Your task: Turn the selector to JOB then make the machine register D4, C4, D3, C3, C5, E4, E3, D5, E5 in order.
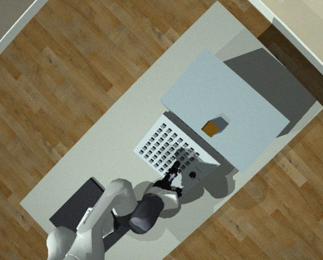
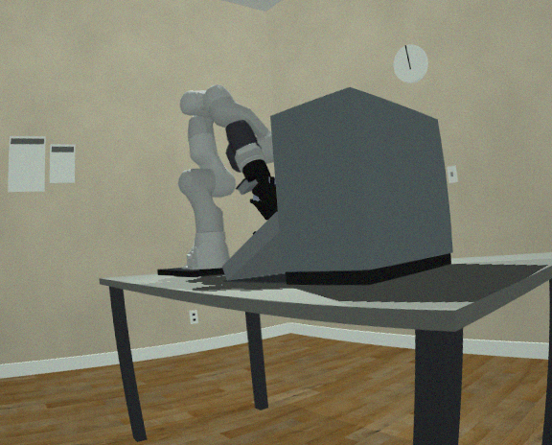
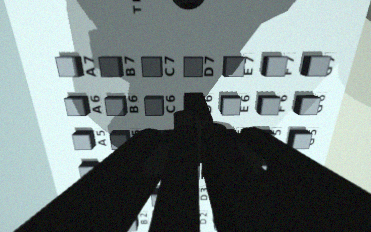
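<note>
The key D6 lies 20 mm ahead of my hand and 30 mm below it. The rest, counted from my hand: D5 key: 20 mm ahead, 30 mm to the left, 30 mm below; then key C5: 50 mm ahead, 30 mm to the left, 20 mm below; then key D4: 20 mm ahead, 70 mm to the left, 30 mm below.
</note>
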